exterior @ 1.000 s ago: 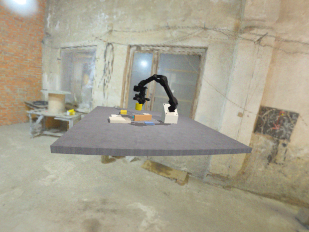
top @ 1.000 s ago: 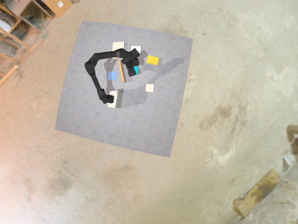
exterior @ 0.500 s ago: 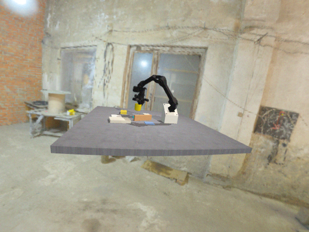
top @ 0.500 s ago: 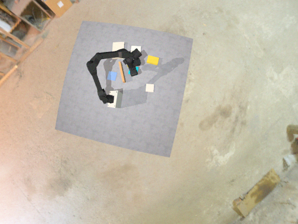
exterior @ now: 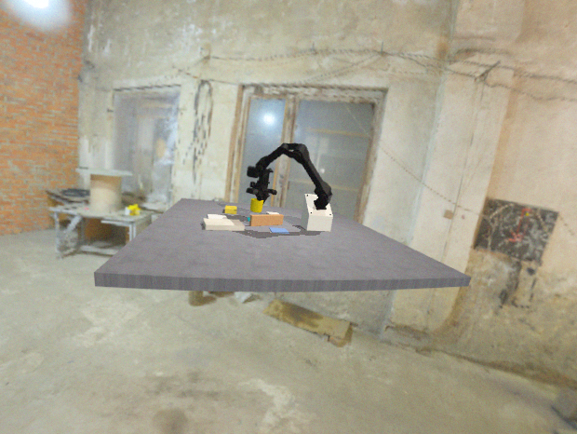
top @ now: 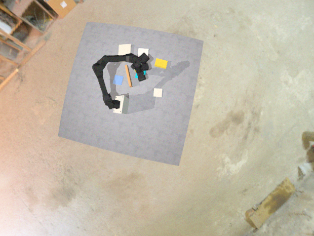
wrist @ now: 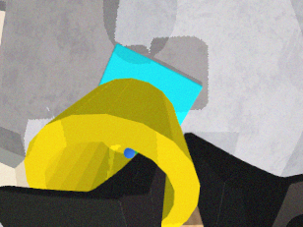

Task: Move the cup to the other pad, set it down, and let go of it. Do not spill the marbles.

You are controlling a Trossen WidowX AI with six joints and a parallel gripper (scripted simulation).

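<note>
Now: gripper tip 10 mm past the orange bar, 120 mm to the right of it and 60 mm above it. From my gripper tip the other things lie so: white block: 150 mm behind, 160 mm to the right, 80 mm below; yellow block: 130 mm ahead, 180 mm to the right, 70 mm below; yellow cup: 20 mm ahead, 10 mm to the left.
</note>
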